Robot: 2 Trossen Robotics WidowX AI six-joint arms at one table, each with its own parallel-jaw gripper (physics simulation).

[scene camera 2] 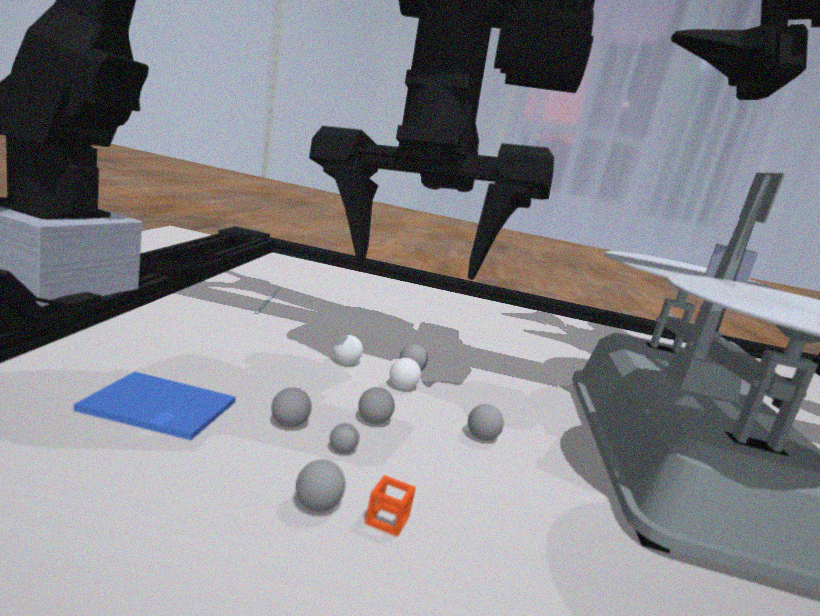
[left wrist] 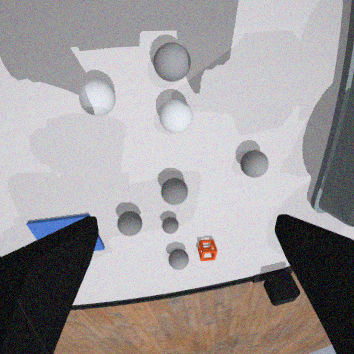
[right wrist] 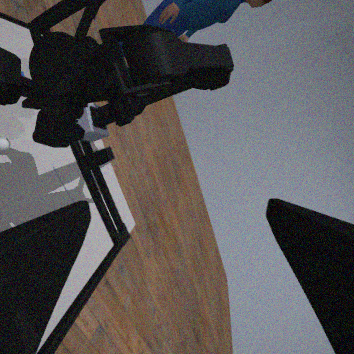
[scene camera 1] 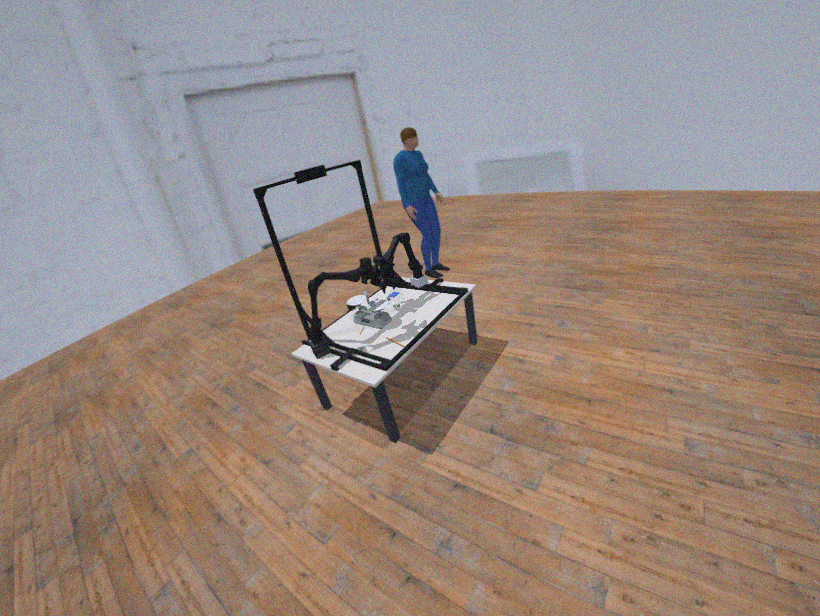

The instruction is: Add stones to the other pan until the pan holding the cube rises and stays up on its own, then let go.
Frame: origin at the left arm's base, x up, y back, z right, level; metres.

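Seen in the pictures: left gripper, fingertip midpoint: (scene camera 2: 414, 270) (left wrist: 188, 224) (scene camera 1: 389, 291); right gripper, fingertip midpoint: (right wrist: 179, 208) (scene camera 1: 384, 267); left arm's base, origin of the base link: (scene camera 2: 52, 210) (right wrist: 97, 117) (scene camera 1: 418, 276); right arm's base, origin of the base link: (scene camera 1: 318, 341).
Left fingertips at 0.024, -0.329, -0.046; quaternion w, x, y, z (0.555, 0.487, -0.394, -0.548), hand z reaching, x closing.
Observation:
Offsets run from my left fingertips to a thing's top centre, as dx, dy, dz.
Several grey stones @[-0.084, -0.026, +0.163] (scene camera 2: 320, 486) @[-0.084, -0.086, +0.014] (left wrist: 254, 163) and two white stones @[-0.084, -0.002, -0.027] (scene camera 2: 404, 373) (left wrist: 175, 115) lie loose on the table. The balance @[+0.121, -0.231, -0.066] (scene camera 2: 696, 424) (left wrist: 340, 170) has a grey base; its far pan @[+0.032, -0.209, -0.158] (scene camera 2: 652, 261) and near pan @[+0.044, -0.253, +0.027] (scene camera 2: 762, 301) are seen nearly edge-on in scene camera 2. A bluish-grey block @[+0.062, -0.233, -0.136] (scene camera 2: 750, 263) shows partly behind the post; whether it is the cube is unclear. My left gripper (scene camera 2: 416, 267) (left wrist: 188, 224) is open and empty, high above and beyond the stones. My right gripper (right wrist: 179, 208) is open and empty, raised; it shows partly above the balance in scene camera 2.
A small orange open-frame cube @[-0.092, -0.064, +0.151] (scene camera 2: 391, 505) (left wrist: 207, 249) lies beside a grey stone. A flat blue plate @[-0.107, +0.118, +0.132] (scene camera 2: 155, 404) (left wrist: 62, 227) lies left of the stones. A pale block (scene camera 2: 89, 255) stands under the left arm's base. A person (scene camera 1: 414, 179) stands behind the table.

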